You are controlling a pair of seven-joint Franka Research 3 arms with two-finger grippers.
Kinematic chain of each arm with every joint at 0, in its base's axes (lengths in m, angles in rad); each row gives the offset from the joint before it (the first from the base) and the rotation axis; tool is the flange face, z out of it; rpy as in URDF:
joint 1: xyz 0 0 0.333 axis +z
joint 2: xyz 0 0 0 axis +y
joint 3: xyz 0 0 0.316 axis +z
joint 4: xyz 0.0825 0 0 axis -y
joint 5: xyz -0.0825 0 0.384 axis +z
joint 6: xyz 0 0 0 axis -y
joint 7: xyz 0.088 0 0 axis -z
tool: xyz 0 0 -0.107 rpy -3.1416 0 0
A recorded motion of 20 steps. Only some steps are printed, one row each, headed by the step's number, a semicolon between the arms.
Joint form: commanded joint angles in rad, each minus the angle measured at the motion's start. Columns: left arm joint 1, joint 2, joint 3, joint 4, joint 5, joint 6, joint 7; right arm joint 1, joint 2, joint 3, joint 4, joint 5, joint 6, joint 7.
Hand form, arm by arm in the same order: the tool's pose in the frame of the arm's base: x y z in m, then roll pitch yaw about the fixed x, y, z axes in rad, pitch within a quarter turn. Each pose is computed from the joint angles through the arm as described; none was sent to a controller.
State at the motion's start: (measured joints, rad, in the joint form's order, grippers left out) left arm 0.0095 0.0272 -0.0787 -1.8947 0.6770 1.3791 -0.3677; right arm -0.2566 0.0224 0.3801 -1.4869 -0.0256 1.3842 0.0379
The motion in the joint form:
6: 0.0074 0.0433 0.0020 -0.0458 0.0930 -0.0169 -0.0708; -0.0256 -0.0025 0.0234 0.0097 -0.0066 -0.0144 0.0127
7: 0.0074 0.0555 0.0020 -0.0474 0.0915 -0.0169 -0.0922; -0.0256 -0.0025 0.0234 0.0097 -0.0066 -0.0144 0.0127
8: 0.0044 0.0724 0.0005 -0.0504 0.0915 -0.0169 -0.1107; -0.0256 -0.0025 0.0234 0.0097 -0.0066 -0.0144 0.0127
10: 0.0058 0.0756 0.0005 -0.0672 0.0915 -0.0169 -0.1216; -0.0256 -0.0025 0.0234 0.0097 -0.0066 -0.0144 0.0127
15: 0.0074 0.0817 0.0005 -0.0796 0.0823 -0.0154 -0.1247; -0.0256 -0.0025 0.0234 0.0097 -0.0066 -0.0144 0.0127
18: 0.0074 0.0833 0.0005 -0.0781 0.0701 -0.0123 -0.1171; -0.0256 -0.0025 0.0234 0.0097 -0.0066 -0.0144 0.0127
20: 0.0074 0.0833 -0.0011 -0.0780 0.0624 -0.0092 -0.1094; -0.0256 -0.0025 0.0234 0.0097 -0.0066 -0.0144 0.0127
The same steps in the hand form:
6: 0.5116 0.0558 0.4460 -2.1732 0.2362 0.4032; 0.5357 0.0589 0.6414 3.1107 0.1242 0.0648
7: 0.5125 0.0557 0.4390 -2.1660 0.2318 0.4172; 0.5357 0.0589 0.6414 3.1107 0.1242 0.0648
8: 0.5138 0.0535 0.4291 -2.1554 0.2347 0.4252; 0.5357 0.0589 0.6414 3.1107 0.1242 0.0648
10: 0.5105 0.0544 0.4208 -2.1445 0.2433 0.4349; 0.5357 0.0589 0.6414 3.1107 0.1242 0.0648
15: 0.5079 0.0544 0.4122 -2.1436 0.2603 0.4417; 0.5357 0.0589 0.6414 3.1107 0.1242 0.0648
18: 0.5082 0.0532 0.4110 -2.1565 0.2705 0.4385; 0.5357 0.0589 0.6414 3.1107 0.1242 0.0648
20: 0.5084 0.0516 0.4104 -2.1661 0.2785 0.4321; 0.5357 0.0589 0.6414 3.1107 0.1242 0.0648

